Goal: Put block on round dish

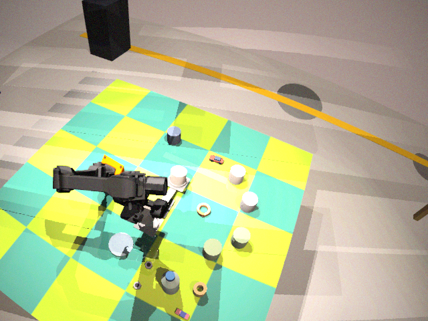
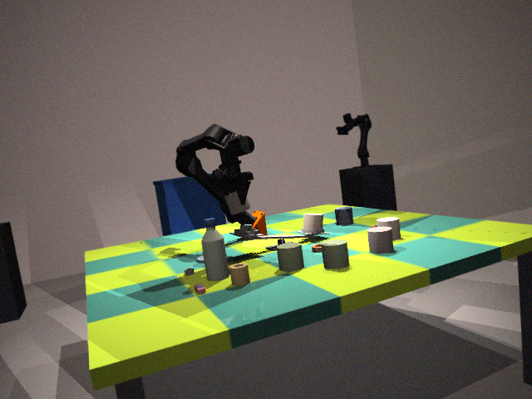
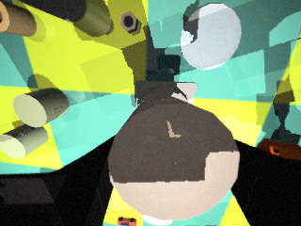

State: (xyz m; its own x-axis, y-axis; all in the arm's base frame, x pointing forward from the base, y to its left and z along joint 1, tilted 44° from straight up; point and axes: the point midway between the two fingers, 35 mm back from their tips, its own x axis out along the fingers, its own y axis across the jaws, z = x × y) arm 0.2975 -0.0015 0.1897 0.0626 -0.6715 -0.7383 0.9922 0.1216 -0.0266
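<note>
Now: the dark grey-green block 10 mm to the left of my gripper tip and 80 mm below it. Also, from my gripper tip: round dish 70 mm behind, 100 mm to the right, 170 mm below; balance beam 140 mm to the left, 130 mm below; toy car 80 mm ahead, 490 mm to the left, 160 mm below.
</note>
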